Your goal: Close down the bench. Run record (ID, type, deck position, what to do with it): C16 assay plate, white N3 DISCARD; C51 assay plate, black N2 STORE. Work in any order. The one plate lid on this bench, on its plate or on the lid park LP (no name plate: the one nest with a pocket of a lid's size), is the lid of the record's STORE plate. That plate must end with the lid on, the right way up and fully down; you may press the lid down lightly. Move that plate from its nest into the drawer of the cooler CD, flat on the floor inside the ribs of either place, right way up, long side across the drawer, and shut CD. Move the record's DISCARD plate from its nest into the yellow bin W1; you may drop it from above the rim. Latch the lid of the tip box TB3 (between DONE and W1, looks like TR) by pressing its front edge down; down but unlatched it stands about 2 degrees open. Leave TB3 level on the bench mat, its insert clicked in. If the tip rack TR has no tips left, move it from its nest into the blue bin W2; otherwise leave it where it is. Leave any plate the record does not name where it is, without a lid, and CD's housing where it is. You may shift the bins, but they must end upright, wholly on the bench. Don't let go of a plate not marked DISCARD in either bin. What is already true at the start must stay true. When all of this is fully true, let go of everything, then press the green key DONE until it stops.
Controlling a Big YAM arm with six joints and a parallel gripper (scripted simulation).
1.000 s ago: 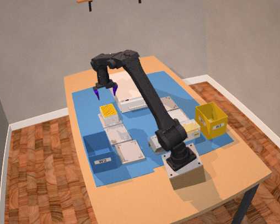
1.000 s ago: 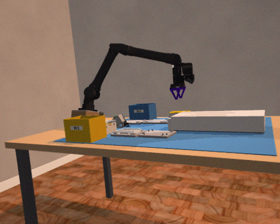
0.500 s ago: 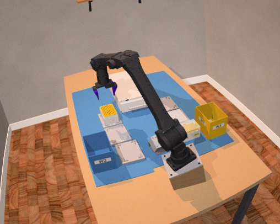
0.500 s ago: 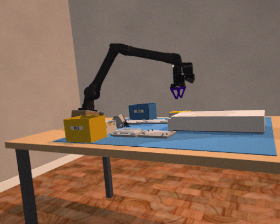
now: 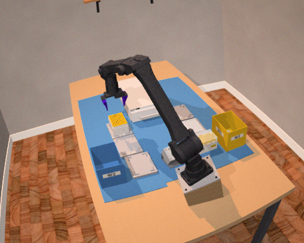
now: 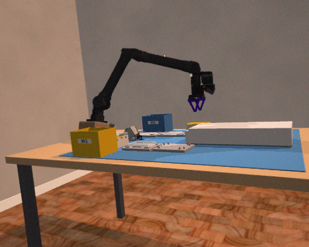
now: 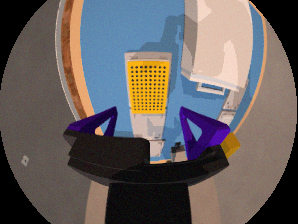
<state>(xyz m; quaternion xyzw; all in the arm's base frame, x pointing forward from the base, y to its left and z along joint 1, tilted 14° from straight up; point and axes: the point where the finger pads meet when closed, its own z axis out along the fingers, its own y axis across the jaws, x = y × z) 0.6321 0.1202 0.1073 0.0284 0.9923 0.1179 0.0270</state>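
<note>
Now: hand 10 mm past the tip rack TR and 100 mm above it. From my hand the other things lie so: plate lid: 100 mm ahead, 190 mm to the right, 130 mm below; then name plate N1: 70 mm behind, 140 mm below; then black plate: 100 mm ahead, 200 mm to the right, 130 mm below.
</note>
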